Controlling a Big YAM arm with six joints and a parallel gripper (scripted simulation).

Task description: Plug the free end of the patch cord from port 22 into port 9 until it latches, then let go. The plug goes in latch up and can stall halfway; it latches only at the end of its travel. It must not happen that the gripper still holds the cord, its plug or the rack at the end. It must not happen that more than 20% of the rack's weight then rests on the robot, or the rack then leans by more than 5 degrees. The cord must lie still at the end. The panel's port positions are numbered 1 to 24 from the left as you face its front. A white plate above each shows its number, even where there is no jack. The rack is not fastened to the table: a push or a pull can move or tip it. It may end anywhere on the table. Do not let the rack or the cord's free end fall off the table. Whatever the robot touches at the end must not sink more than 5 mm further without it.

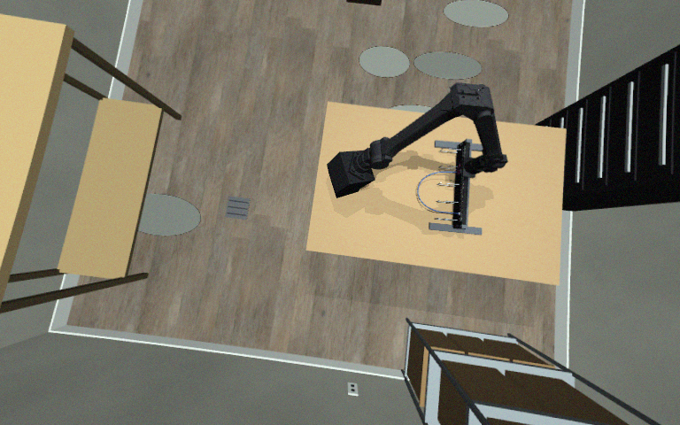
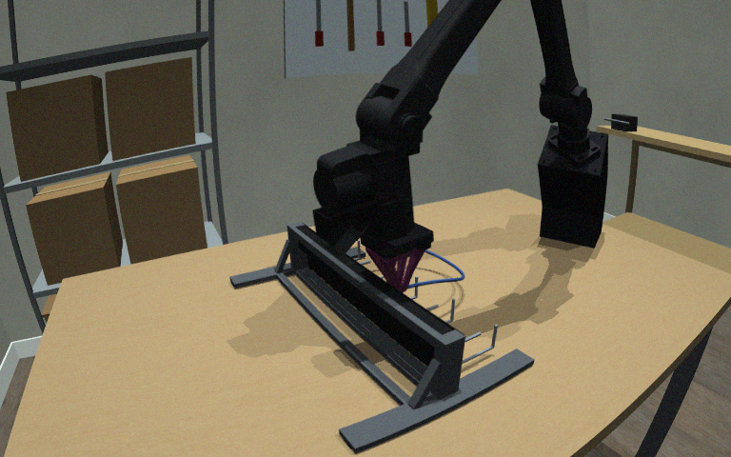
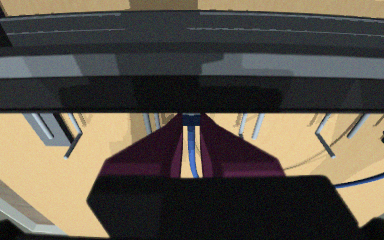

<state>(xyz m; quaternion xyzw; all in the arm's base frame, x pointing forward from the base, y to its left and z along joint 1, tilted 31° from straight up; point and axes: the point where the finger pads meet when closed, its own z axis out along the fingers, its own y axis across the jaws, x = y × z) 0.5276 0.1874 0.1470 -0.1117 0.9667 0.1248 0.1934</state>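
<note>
Right now my hand is 2 cm short of the grey plug and 1 cm to the right of it.
</note>
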